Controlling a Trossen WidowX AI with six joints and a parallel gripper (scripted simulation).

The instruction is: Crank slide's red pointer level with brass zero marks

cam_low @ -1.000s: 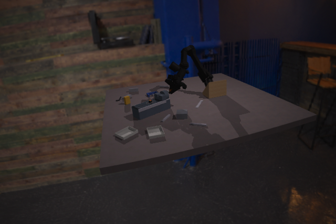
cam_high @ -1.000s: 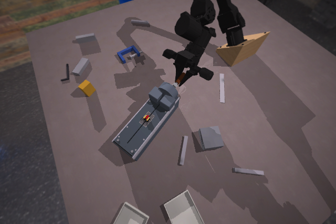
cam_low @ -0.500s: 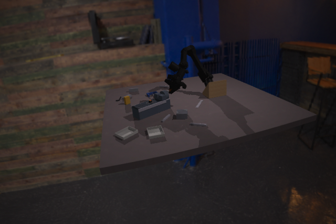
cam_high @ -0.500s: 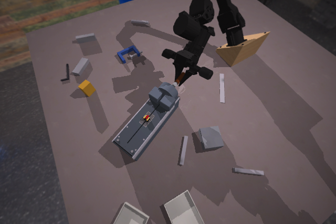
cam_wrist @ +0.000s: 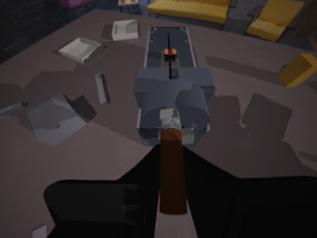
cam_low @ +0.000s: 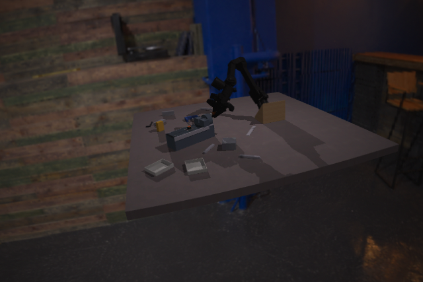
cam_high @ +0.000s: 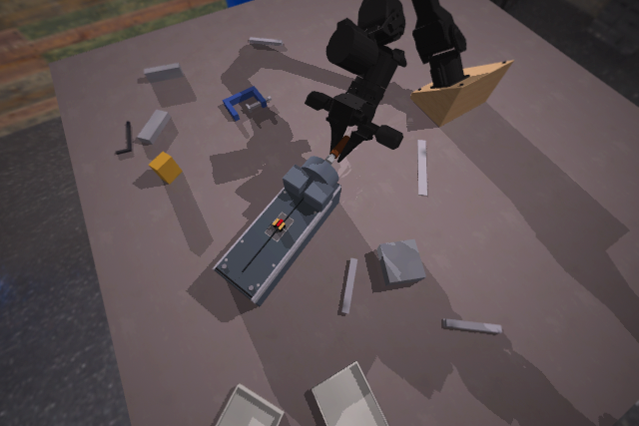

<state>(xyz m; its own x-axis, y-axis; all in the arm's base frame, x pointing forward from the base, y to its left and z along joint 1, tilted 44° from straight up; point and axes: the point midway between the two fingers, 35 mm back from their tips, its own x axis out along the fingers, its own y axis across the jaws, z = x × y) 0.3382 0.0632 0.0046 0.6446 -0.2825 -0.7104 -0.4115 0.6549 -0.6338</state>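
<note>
My gripper tip is 15 cm short of the red pointer, 6 cm to the right of it and 1 cm above it. Round my gripper tip: grey block 1 cm behind, 22 cm to the left, 8 cm below; blue clamp 6 cm ahead, 31 cm to the right, 9 cm below; brown crank handle 2 cm behind, 1 cm to the right, 2 cm above.
</note>
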